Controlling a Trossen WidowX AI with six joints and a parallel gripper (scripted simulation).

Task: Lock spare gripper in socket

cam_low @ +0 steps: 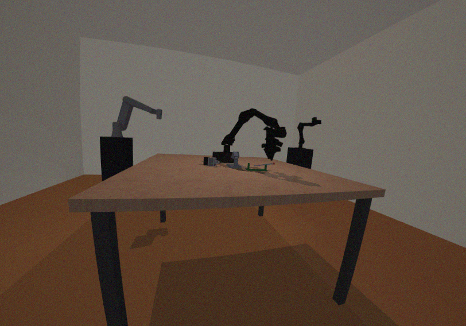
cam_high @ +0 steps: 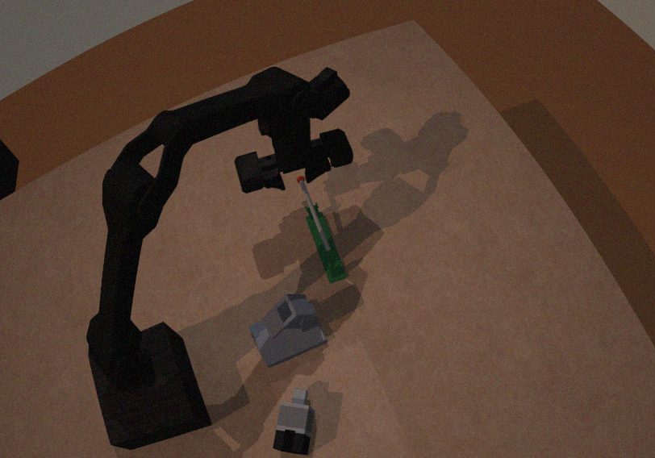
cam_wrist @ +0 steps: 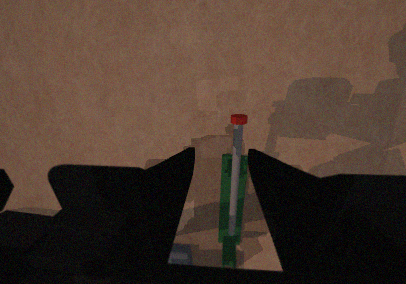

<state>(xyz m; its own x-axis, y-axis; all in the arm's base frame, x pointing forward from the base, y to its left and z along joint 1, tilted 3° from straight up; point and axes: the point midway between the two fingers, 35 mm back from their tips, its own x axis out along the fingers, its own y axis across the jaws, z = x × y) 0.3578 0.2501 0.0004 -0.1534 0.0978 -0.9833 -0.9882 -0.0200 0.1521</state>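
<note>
My gripper tip is now 20 mm short of the green cradle, 100 mm to the left of it and 50 mm above it. Round my gripper tip: spare gripper: 120 mm behind, 390 mm to the right, 50 mm below; then grey mount: 70 mm behind, 230 mm to the right, 20 mm below.
</note>
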